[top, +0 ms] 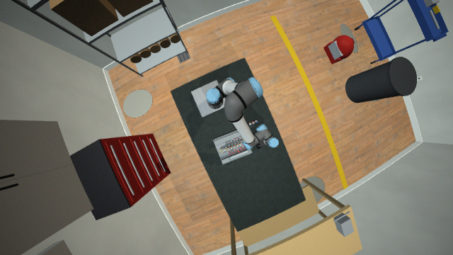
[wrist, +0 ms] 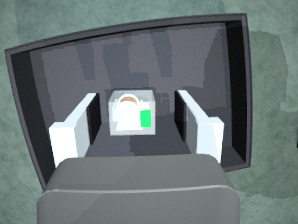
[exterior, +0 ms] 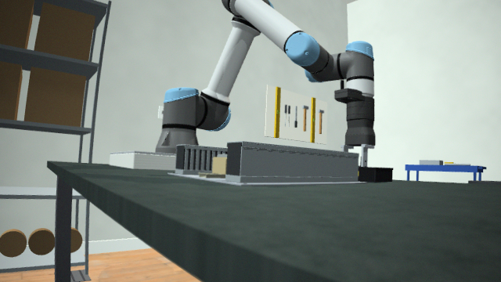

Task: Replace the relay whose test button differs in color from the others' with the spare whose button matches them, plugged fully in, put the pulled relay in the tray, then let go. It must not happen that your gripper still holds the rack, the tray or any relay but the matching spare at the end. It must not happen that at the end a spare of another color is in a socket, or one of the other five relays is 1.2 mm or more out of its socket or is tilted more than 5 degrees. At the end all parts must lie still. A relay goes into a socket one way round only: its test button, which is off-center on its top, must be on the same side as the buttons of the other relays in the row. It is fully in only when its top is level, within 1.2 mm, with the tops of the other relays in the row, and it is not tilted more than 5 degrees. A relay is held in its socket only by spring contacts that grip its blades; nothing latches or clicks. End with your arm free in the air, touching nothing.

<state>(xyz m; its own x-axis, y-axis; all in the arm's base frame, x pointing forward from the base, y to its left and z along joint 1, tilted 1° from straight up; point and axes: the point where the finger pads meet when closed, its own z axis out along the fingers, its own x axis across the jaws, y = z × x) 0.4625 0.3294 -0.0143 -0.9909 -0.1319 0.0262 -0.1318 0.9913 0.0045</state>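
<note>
Now: the white relay 2 cm below my hand. Also, from my hand: tray: 3 cm below; then panel: 27 cm to the right, 4 cm below, 1 cm ahead.
</note>
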